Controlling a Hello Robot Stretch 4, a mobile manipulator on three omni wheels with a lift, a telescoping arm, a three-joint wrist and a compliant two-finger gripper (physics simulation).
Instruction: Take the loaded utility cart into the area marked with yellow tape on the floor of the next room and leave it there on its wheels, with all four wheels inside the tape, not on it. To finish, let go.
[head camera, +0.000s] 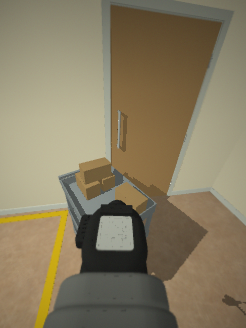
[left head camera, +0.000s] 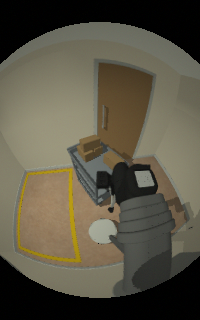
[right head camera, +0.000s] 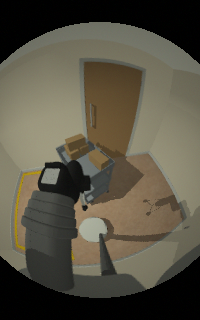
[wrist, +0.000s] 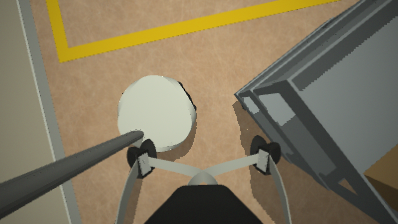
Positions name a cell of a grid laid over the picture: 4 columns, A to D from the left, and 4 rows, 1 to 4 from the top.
Labels:
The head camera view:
brown door: C1
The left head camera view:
brown door: C2
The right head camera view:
brown door: C2
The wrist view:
my gripper: C3

